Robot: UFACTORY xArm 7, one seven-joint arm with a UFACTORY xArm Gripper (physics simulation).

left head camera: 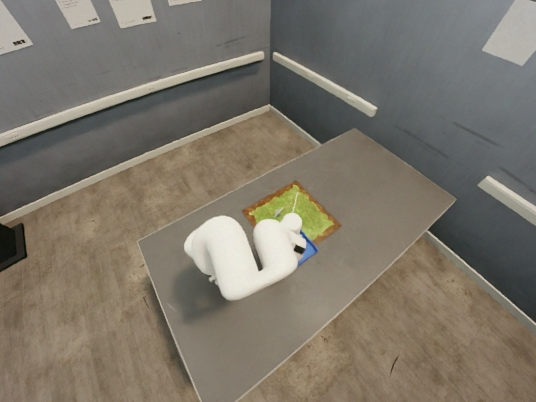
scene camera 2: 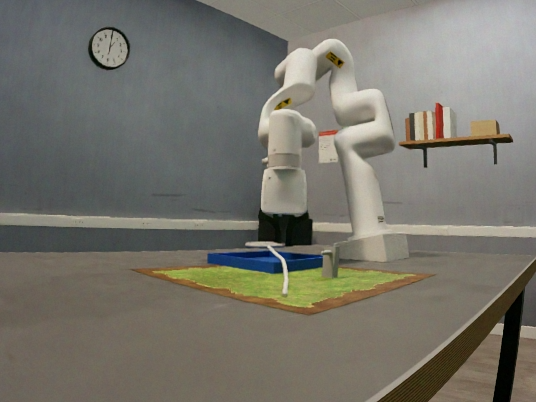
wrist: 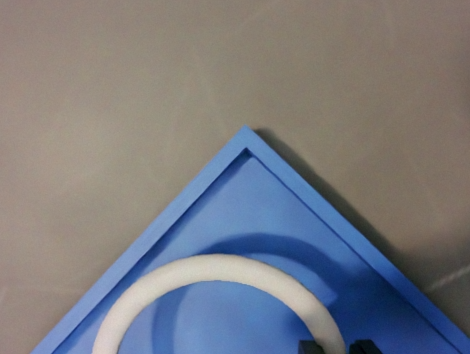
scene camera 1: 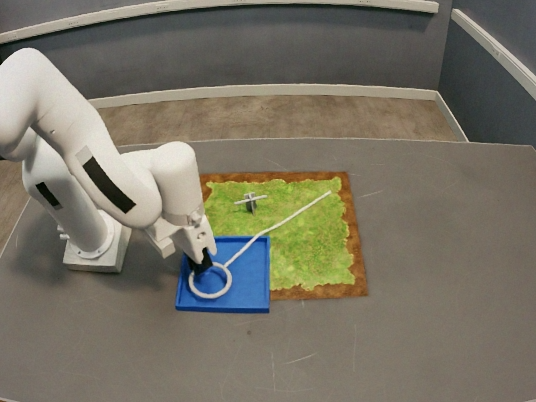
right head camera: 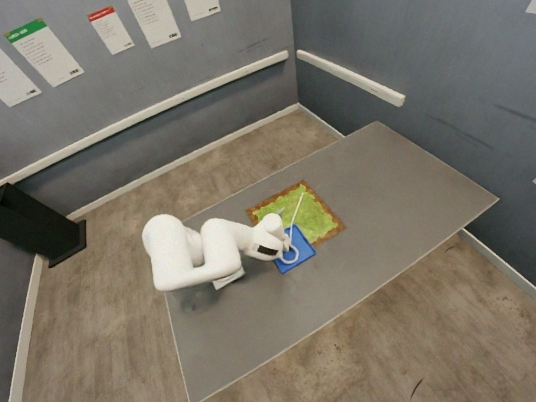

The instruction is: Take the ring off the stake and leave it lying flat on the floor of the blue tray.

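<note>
My gripper is shut on the white ring. The ring is nearly level, above the blue tray; its shadow falls on the tray floor, apart from it in the wrist view. A white cord runs from the ring out over the mat. The grey stake stands upright on the mat, clear of the ring. The arm hides the ring in the left head view.
The green mat with a brown border lies beside and partly under the tray. The stake's crossbar sticks out to the sides. The arm's white base stands on the grey table.
</note>
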